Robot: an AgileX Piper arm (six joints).
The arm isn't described. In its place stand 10 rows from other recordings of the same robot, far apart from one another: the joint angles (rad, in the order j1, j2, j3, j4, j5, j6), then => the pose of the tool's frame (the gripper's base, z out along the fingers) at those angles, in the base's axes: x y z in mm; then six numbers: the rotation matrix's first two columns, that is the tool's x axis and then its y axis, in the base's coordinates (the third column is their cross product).
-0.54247 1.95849 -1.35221 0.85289 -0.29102 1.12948 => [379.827 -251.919 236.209 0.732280 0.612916 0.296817 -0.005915 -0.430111 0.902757]
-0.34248 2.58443 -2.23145 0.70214 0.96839 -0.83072 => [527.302 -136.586 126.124 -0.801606 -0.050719 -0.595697 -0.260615 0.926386 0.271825]
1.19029 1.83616 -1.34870 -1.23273 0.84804 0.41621 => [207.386 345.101 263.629 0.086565 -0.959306 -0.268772 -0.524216 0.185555 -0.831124]
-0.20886 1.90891 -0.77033 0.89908 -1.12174 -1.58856 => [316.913 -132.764 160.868 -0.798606 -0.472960 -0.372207 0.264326 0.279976 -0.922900]
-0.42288 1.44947 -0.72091 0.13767 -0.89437 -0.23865 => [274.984 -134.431 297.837 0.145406 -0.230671 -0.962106 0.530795 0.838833 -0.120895]
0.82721 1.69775 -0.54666 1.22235 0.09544 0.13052 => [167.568 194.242 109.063 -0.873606 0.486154 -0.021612 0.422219 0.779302 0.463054]
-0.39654 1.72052 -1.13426 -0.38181 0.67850 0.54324 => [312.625 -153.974 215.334 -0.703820 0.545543 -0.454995 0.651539 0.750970 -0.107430]
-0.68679 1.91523 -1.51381 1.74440 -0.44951 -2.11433 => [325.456 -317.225 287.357 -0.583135 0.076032 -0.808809 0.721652 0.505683 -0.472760]
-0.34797 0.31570 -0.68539 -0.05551 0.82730 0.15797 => [39.775 -18.381 344.890 -0.291955 0.233536 -0.927482 0.414565 0.904800 0.097327]
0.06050 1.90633 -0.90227 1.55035 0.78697 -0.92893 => [332.957 84.721 139.500 -0.923300 0.351025 -0.155877 0.085677 0.583858 0.807322]
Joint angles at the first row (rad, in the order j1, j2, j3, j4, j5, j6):
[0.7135, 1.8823, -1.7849, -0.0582, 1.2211, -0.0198]
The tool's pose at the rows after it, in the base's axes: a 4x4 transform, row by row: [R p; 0 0 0 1], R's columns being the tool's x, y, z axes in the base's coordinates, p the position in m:
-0.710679 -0.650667 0.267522 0.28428; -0.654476 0.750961 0.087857 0.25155; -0.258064 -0.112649 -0.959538 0.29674; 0 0 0 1
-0.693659 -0.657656 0.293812 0.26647; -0.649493 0.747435 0.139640 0.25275; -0.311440 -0.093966 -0.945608 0.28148; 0 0 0 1
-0.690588 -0.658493 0.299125 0.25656; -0.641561 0.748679 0.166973 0.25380; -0.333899 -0.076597 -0.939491 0.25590; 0 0 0 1
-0.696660 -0.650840 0.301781 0.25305; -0.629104 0.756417 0.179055 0.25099; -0.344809 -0.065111 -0.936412 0.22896; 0 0 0 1
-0.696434 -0.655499 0.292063 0.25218; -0.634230 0.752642 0.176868 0.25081; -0.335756 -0.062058 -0.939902 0.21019; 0 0 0 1
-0.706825 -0.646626 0.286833 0.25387; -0.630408 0.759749 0.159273 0.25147; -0.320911 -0.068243 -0.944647 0.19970; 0 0 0 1
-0.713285 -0.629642 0.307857 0.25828; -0.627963 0.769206 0.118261 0.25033; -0.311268 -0.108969 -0.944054 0.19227; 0 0 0 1
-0.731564 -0.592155 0.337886 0.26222; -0.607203 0.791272 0.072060 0.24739; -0.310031 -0.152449 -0.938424 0.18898; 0 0 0 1
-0.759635 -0.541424 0.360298 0.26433; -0.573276 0.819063 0.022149 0.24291; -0.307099 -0.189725 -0.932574 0.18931; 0 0 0 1
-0.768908 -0.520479 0.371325 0.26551; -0.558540 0.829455 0.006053 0.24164; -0.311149 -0.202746 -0.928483 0.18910; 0 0 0 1
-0.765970 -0.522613 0.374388 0.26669; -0.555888 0.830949 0.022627 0.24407; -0.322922 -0.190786 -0.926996 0.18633; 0 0 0 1
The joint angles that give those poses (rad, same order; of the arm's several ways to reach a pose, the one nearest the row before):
[0.7529, 1.8104, -1.6194, -0.1273, 1.2097, 0.0536]
[0.7860, 1.7521, -1.4729, -0.1249, 1.0687, 0.0924]
[0.8052, 1.7378, -1.3483, -0.1244, 0.9367, 0.1276]
[0.8052, 1.7449, -1.2457, -0.1287, 0.8163, 0.1550]
[0.8052, 1.7678, -1.1990, -0.1287, 0.7558, 0.1568]
[0.8052, 1.7920, -1.1898, -0.1434, 0.7404, 0.1794]
[0.8052, 1.8147, -1.1898, -0.2097, 0.7378, 0.2362]
[0.8052, 1.8261, -1.1898, -0.2891, 0.7469, 0.3238]
[0.8052, 1.8267, -1.1898, -0.3565, 0.7760, 0.4155]
[0.8052, 1.8284, -1.1898, -0.3832, 0.7822, 0.4528]
[0.8052, 1.8371, -1.1897, -0.3788, 0.7581, 0.4549]

